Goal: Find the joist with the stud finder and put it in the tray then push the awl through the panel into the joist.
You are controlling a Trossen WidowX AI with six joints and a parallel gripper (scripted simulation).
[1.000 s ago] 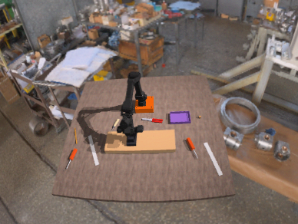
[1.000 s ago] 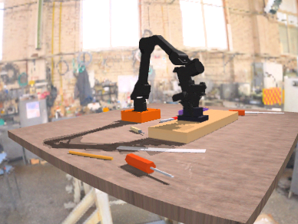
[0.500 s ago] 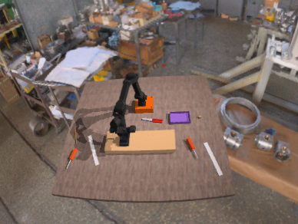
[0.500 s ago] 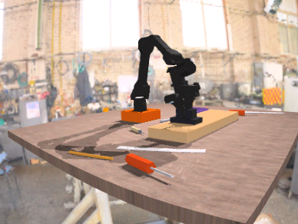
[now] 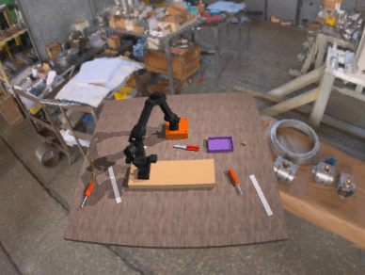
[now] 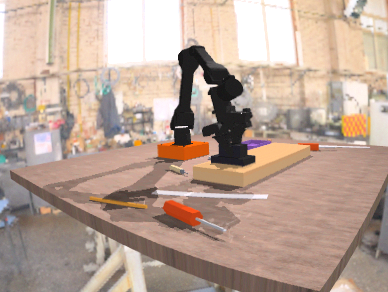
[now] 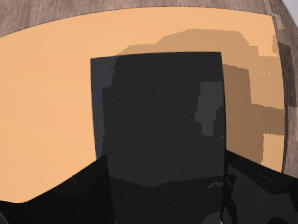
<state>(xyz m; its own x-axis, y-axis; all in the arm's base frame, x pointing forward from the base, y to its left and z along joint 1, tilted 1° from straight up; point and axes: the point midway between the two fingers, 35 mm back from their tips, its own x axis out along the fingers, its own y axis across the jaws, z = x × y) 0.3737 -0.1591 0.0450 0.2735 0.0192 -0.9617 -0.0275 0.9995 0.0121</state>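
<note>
Right now the purple tray is 48 cm to the left of my gripper tip, 25 cm behind it and 5 cm below it. Round my gripper tip: awl 18 cm behind, 6 cm to the right, 6 cm below; then black stud finder 2 cm behind, 2 cm above; then yellow pencil 39 cm to the right, 7 cm behind, 6 cm below.
</note>
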